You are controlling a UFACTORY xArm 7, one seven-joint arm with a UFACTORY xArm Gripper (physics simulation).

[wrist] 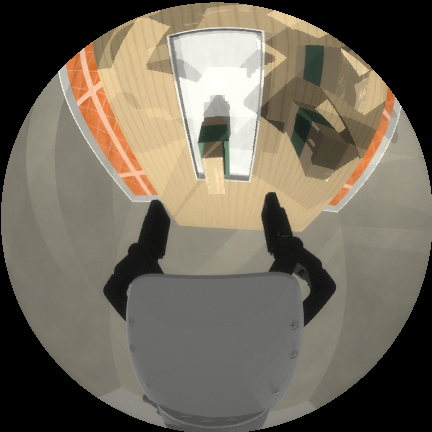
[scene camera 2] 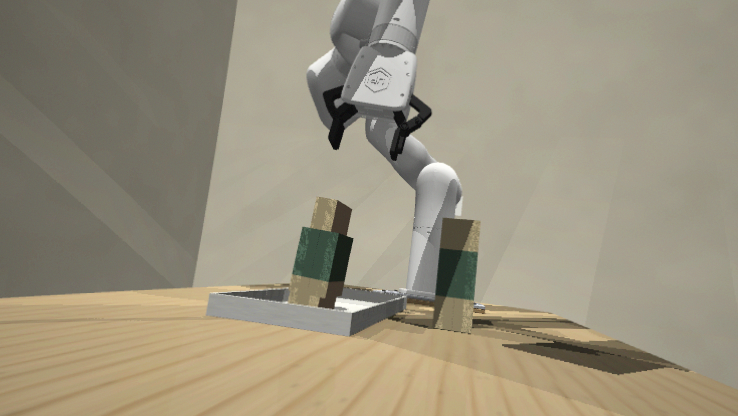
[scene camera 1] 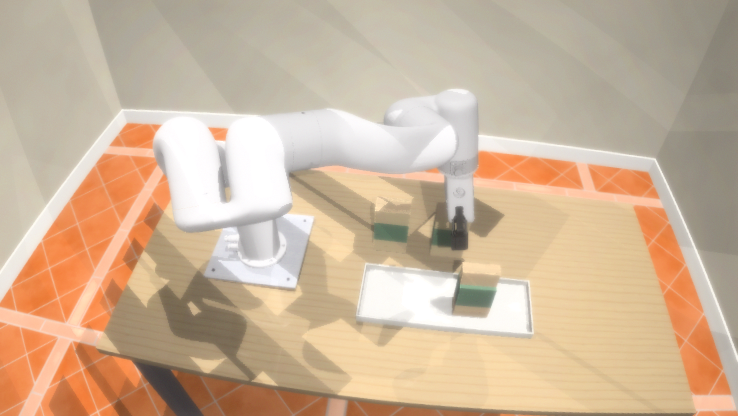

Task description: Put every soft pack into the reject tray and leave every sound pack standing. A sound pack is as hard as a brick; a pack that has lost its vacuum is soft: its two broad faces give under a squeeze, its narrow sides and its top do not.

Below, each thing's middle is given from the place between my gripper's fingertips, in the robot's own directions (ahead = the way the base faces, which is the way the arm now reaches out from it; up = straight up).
I see the white reject tray (scene camera 1: 390,295) 22 cm below my hand, 1 cm to the right of it and 1 cm ahead of it.
